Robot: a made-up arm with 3 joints.
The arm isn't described. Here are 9 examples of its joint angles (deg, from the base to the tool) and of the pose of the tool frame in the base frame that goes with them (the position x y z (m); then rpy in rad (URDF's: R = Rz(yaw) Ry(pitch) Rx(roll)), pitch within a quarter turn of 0, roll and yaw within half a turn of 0).
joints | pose
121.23 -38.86 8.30 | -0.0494 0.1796 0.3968 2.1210 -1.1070 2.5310
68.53 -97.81 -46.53 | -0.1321 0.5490 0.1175 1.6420 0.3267 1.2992
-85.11 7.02 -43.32 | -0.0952 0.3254 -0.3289 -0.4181 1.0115 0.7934
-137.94 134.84 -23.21 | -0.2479 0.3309 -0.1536 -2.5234 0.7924 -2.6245
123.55 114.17 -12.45 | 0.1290 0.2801 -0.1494 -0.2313 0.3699 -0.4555
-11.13 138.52 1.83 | 0.0518 0.3787 0.2065 0.8220 -1.2944 -0.6300
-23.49 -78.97 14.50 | -0.1677 0.2905 -0.3618 -0.4015 0.8633 1.2557
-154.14 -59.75 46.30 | 0.2582 0.0689 0.1828 -1.9428 -0.8639 0.0915
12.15 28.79 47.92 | -0.0176 -0.0718 0.0968 1.2764 -0.0291 -1.8922
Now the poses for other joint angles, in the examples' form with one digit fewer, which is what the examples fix.
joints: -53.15 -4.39 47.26
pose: -0.088 -0.101 -0.096 2.788 0.792 -1.376
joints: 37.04 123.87 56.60
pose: 0.141 0.264 -0.223 -0.202 0.145 -0.416
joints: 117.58 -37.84 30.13
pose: -0.100 0.049 0.354 1.227 -1.063 -2.990
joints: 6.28 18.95 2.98
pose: -0.309 0.032 0.125 1.789 0.103 -2.648
